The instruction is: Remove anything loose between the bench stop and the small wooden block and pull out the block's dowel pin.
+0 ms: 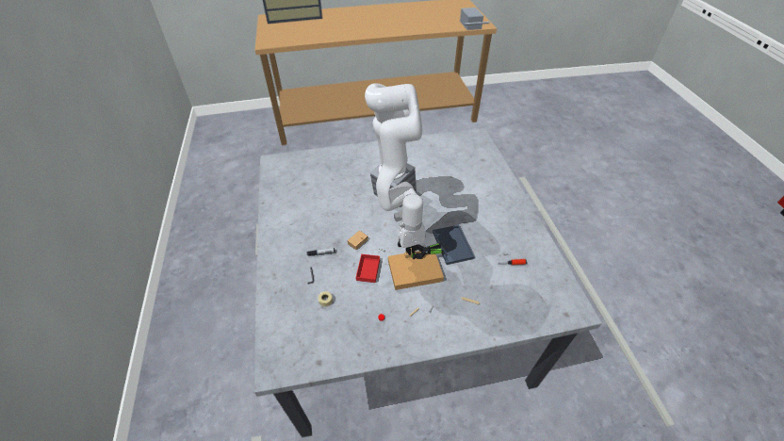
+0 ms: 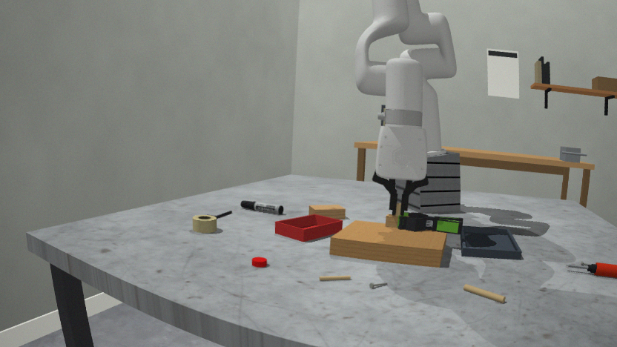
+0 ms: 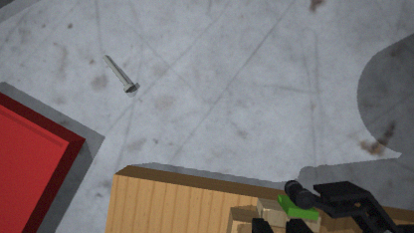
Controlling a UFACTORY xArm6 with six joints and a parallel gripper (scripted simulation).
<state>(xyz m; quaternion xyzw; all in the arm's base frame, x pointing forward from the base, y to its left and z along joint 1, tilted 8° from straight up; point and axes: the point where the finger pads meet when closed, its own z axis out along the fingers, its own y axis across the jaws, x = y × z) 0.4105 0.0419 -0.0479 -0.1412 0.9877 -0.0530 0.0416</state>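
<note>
My gripper is now 2 cm above the dowel pin. Also, from my hand: red tray (4 cm ahead, 18 cm to the right, 7 cm below); bench board (5 cm ahead, 1 cm to the left, 5 cm below); wooden block (4 cm below).
</note>
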